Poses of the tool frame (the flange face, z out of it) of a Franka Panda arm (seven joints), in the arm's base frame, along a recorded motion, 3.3 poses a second.
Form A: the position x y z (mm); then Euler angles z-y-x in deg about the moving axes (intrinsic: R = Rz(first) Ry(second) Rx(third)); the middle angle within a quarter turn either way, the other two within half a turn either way.
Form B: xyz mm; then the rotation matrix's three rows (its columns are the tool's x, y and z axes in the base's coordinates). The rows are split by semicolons. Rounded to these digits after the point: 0 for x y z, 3 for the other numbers.
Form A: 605, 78, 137, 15.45, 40.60, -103.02
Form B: 605, 78, 137; 0.732, -0.551, -0.401; 0.202, -0.386, 0.900; -0.651, -0.740, -0.171
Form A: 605, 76, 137, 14.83, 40.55, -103.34
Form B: 605, 76, 137; 0.735, -0.552, -0.394; 0.194, -0.385, 0.902; -0.650, -0.739, -0.175
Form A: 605, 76, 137, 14.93, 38.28, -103.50
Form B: 605, 76, 137; 0.758, -0.522, -0.390; 0.202, -0.381, 0.902; -0.620, -0.763, -0.183
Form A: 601, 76, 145, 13.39, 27.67, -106.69
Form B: 601, 76, 145; 0.862, -0.366, -0.352; 0.205, -0.382, 0.901; -0.464, -0.848, -0.254
